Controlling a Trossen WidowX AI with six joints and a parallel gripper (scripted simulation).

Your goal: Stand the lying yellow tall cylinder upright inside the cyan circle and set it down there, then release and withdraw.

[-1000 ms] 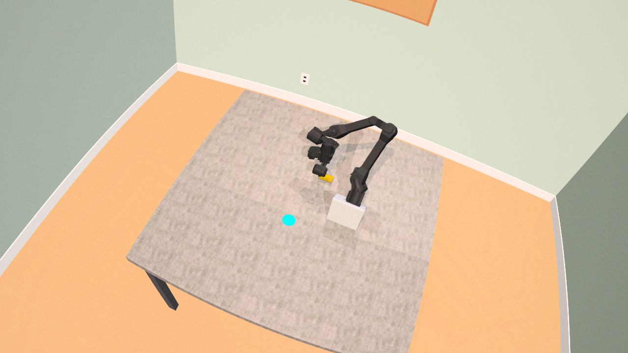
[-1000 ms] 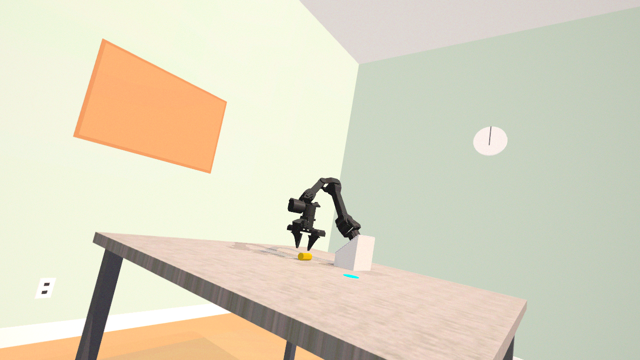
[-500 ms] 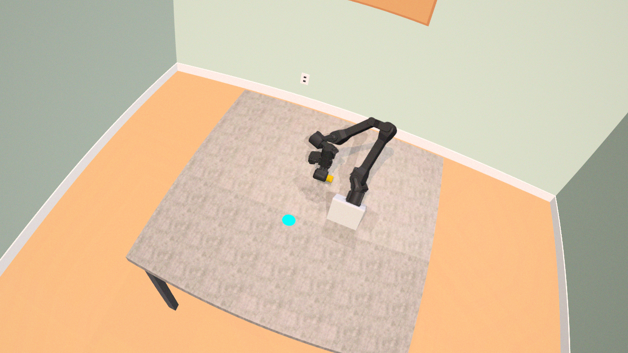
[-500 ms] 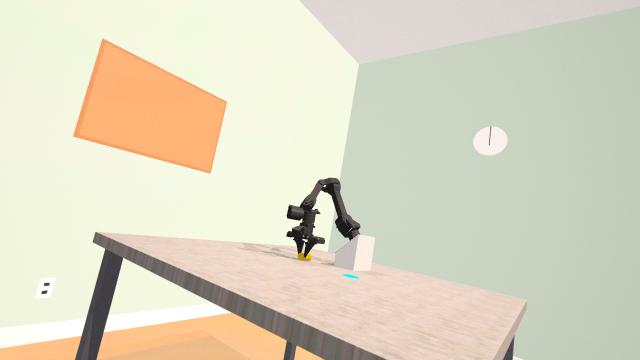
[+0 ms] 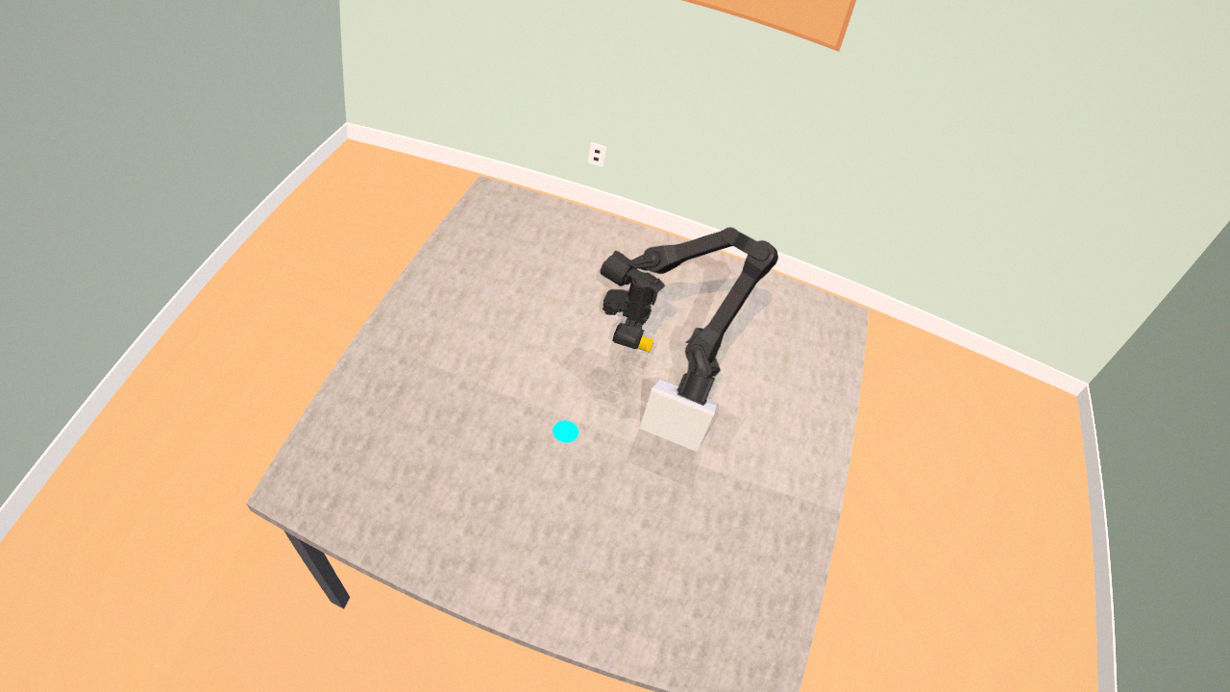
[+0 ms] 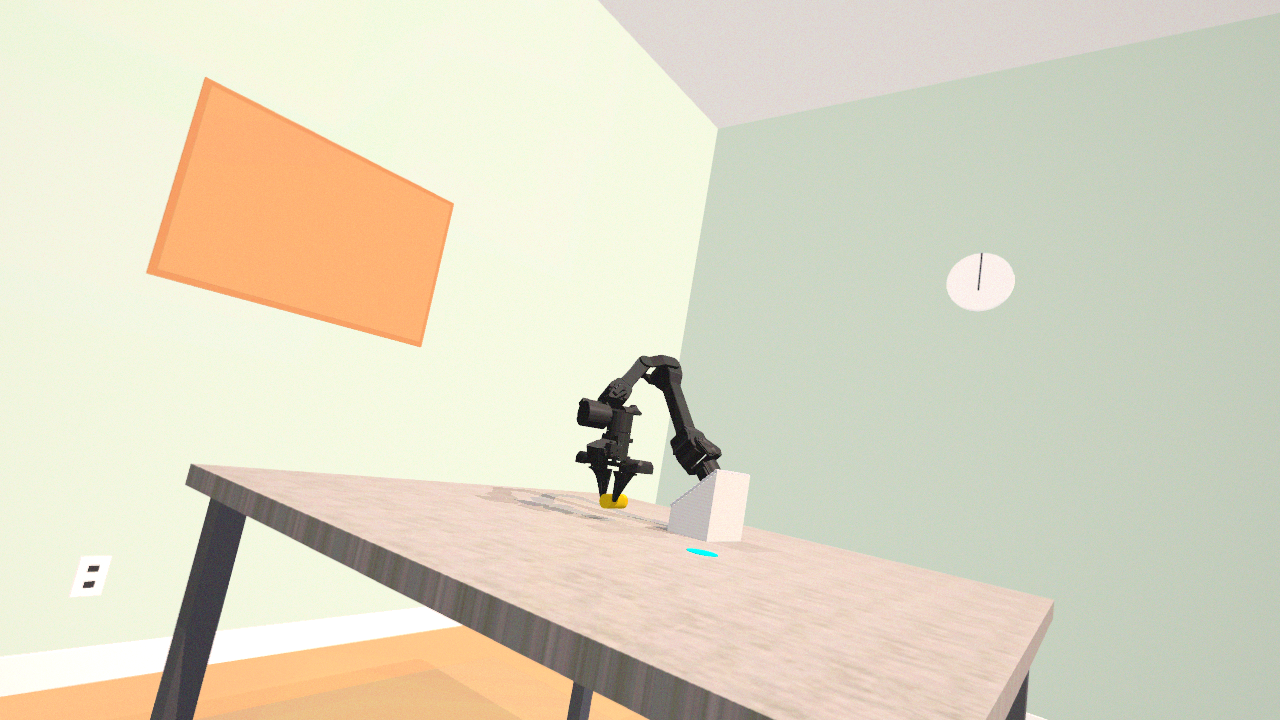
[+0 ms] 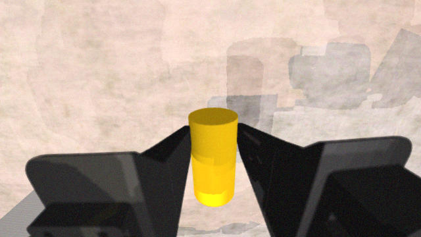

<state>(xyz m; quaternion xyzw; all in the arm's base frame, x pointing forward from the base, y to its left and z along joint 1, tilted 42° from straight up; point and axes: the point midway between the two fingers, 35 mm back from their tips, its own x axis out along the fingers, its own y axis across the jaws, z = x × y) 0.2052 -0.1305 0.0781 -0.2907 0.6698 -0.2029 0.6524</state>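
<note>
My gripper tip is now 300 mm to the right of the cyan circle, 40 mm above it and 30 mm short of it. The rest, counted from my gripper tip: yellow cylinder (20 mm behind).
</note>
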